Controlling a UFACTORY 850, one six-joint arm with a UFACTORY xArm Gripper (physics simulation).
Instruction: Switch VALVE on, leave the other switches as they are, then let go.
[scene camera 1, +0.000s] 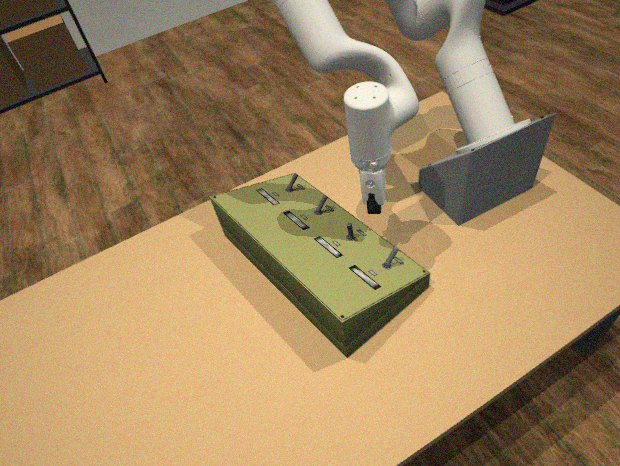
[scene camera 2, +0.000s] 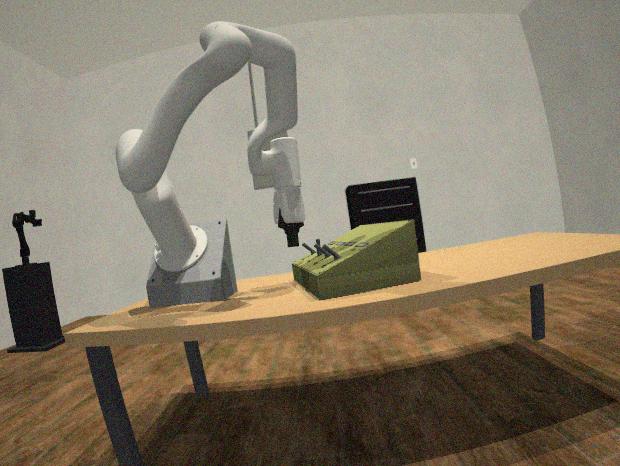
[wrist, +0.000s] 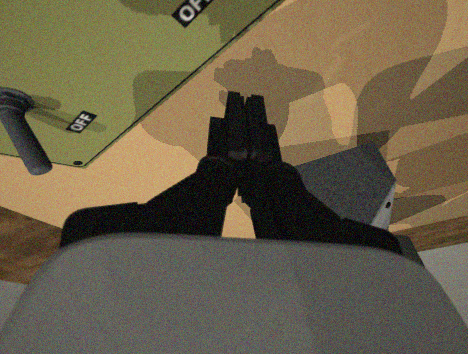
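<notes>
The green sloped switch panel (scene camera 1: 280, 240) (scene camera 2: 370, 270) (wrist: 100, 55) stands on the table with several levers in a row. The third lever (scene camera 1: 350, 230) from the far end in scene camera 1 stands at a different tilt from the others, which lean toward the robot-base side: the far-end lever (scene camera 1: 292, 182), the second lever (scene camera 1: 321, 204) and the near-end lever (scene camera 1: 390, 257). The name plates are too small to read, so I cannot tell which is VALVE. My gripper (scene camera 1: 373, 210) (scene camera 2: 293, 244) (wrist: 239, 118) is shut and empty, above the table beside the panel's low edge, apart from every lever.
The grey robot base (scene camera 1: 491, 175) (scene camera 2: 190, 295) stands on the table (scene camera 1: 150, 350) (scene camera 2: 491, 255) beyond the gripper. In the wrist view, one lever (wrist: 26, 137) stands near an OFF label (wrist: 81, 121) at the panel corner. A black cabinet (scene camera 2: 383, 205) stands behind the table.
</notes>
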